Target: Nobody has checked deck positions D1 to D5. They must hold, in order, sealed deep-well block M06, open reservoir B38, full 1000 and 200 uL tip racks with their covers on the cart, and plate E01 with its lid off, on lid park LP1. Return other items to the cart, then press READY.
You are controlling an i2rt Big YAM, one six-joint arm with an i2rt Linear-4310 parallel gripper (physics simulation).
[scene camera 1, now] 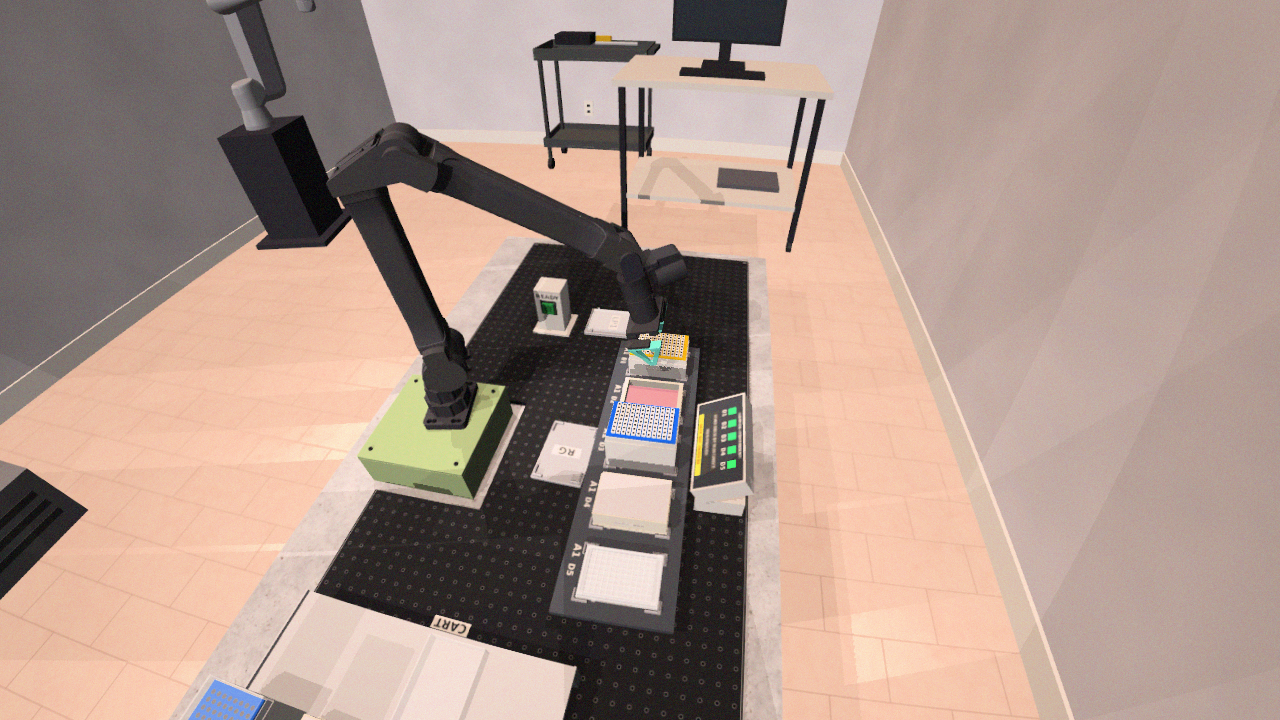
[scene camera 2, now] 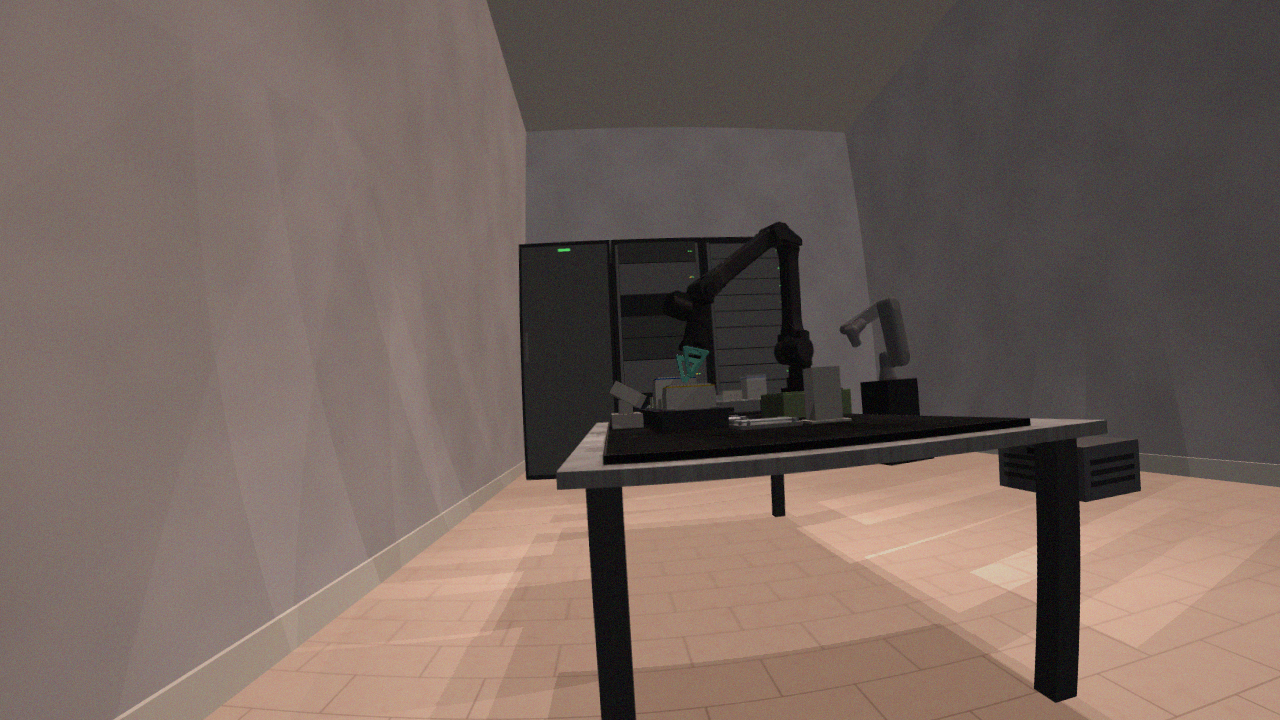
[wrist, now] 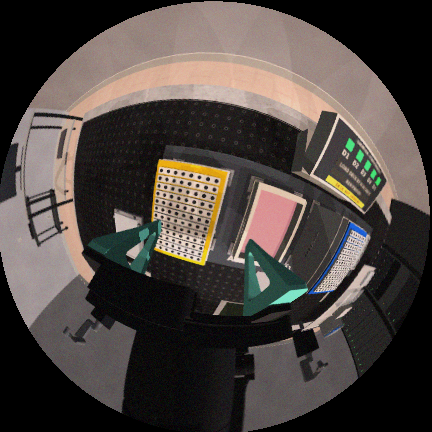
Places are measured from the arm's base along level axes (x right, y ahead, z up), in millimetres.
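Pixels of known places: gripper, between the fingertips: [scene camera 1: 656, 348] [scene camera 2: 687, 379] [wrist: 203, 234]; arm's base, origin of its link: [scene camera 1: 452, 406] [scene camera 2: 801, 391].
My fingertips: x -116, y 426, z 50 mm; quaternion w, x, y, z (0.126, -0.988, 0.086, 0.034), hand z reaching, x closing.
Observation:
For each thing: its top centre in the pictures, then the offset to it from my fingertips. "spot": a spot on its surface instead.
- yellow-edged tip rack, centre of its top: [wrist: 179, 217] [scene camera 1: 659, 343] [scene camera 2: 687, 384] dx -32, dy +10, dz -14 mm
- open reservoir with pink liquid, centre of its top: [wrist: 271, 232] [scene camera 1: 651, 394] dx +91, dy -12, dz -47 mm
- tall blue-edged tip rack, centre of its top: [scene camera 1: 643, 419] [wrist: 343, 265] [scene camera 2: 673, 377] dx +213, dy -33, dz +19 mm
- cream block, centre of its top: [scene camera 1: 632, 496] dx +335, dy -54, dz -36 mm
- white well plate, centre of its top: [scene camera 1: 620, 574] [wrist: 358, 252] dx +458, dy -75, dz -64 mm
- READY box, centre of its top: [scene camera 2: 820, 367] [scene camera 1: 550, 284] dx -241, dy -257, dz +4 mm
- LP1 pad, centre of its top: [scene camera 2: 764, 419] [scene camera 1: 614, 320] [wrist: 125, 237] dx -234, dy -98, dz -108 mm
- RG pad, centre of its top: [scene camera 1: 566, 449] [wrist: 276, 282] dx +182, dy -189, dz -112 mm
- display console, a spot on its surface: [wrist: 345, 162] spot: dx +186, dy +112, dz -12 mm
- blue item, a spot on its surface: [scene camera 1: 225, 701] spot: dx +663, dy -557, dz +28 mm
A yellow-edged tip rack [scene camera 1: 677, 345] [scene camera 2: 691, 397] [wrist: 187, 200] stands at D1. My gripper [scene camera 1: 657, 349] [scene camera 2: 687, 377] [wrist: 203, 234] points down over it, open and empty; in the wrist view the rack's near end lies between the fingers, offset toward the left finger. An open reservoir with pink liquid [scene camera 1: 653, 394] [wrist: 270, 217] stands at D2. A tall blue-edged tip rack [scene camera 1: 644, 423] [wrist: 345, 261] is at D3. A cream block [scene camera 1: 631, 501] is at D4. A white well plate [scene camera 1: 620, 577] is at D5. Small item codes are unreadable.
The READY box [scene camera 1: 552, 302] [scene camera 2: 823, 394] and the LP1 pad [scene camera 1: 606, 322] stand beyond the deck row. The RG pad [scene camera 1: 562, 456] lies beside D3. A display console [scene camera 1: 721, 447] [wrist: 345, 162] flanks the row. The cart [scene camera 1: 528, 685] is at the near end, with a blue item [scene camera 1: 225, 701].

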